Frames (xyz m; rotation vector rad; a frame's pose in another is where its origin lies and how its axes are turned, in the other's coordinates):
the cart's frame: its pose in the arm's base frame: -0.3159 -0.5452 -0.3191 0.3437 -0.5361 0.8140
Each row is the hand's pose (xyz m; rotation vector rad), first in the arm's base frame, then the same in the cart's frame.
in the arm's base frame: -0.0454 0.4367 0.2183 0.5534 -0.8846 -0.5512
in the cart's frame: 1.0429 0.4721 -0.1245 -0.3004 -0.6372 -1.1873
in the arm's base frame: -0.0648 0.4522 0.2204 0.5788 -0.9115 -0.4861
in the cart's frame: 1.0424 0.4970 -0.1242 -0.2695 -0.6565 -1.1237
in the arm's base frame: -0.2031 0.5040 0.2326 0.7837 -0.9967 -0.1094
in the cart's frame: 1.0018 0.6366 -0.0954 -0.0172 -0.7334 -0.7868
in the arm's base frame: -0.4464 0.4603 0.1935 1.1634 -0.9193 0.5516
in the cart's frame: 0.8158 0.7902 -0.0288 0.5006 -0.7074 -0.2570
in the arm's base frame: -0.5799 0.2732 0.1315 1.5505 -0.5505 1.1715
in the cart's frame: 0.5939 0.7661 0.0539 1.0943 -0.5038 0.1945
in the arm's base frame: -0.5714 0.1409 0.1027 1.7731 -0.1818 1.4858
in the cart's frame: 0.5038 0.6721 0.0919 1.4785 -0.3026 0.4159
